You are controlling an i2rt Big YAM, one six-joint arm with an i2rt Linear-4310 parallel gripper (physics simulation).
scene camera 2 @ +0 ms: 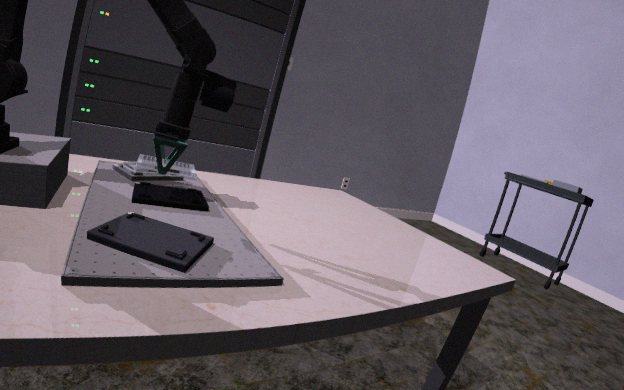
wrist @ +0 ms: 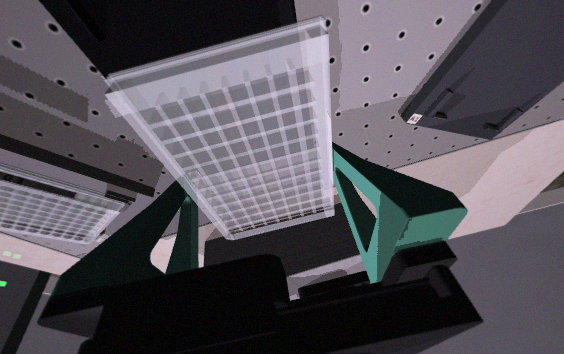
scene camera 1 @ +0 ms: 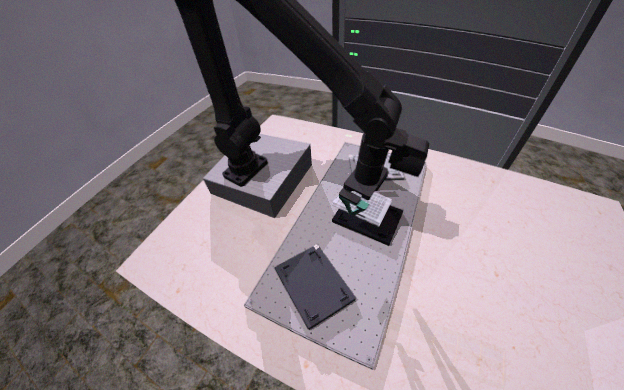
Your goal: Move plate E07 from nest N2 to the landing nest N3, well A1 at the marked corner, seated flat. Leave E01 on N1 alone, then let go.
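Observation:
My gripper (scene camera 1: 356, 209) (scene camera 2: 164, 171) (wrist: 259, 165) is shut on a clear plate, E07 (scene camera 1: 378, 208) (scene camera 2: 182, 168) (wrist: 250, 135), gripping its two long sides. The plate is in the air above the black nest N2 (scene camera 1: 391, 234) (scene camera 2: 170, 198) (wrist: 200, 30), with a gap under it in the scene views. The dark grey nest N3 (scene camera 1: 317, 287) (scene camera 2: 150, 242) (wrist: 490, 65) lies turned at the near end and carries no plate. Its white A1 label (scene camera 1: 316, 247) (wrist: 414, 118) marks one corner. Plate E01 (wrist: 55, 212) rests on nest N1 (scene camera 2: 131, 176) at the far end, partly hidden by the arm in scene camera 1.
The nests stand on a perforated grey board (scene camera 1: 367, 345) (scene camera 2: 172, 276) on the pale table (scene camera 1: 500, 280) (scene camera 2: 350, 240). The arm's base stands on a grey block (scene camera 1: 290, 175) (scene camera 2: 30, 175) beside the board. A dark rack cabinet is behind the table, and a cart (scene camera 2: 547, 189) stands to the right.

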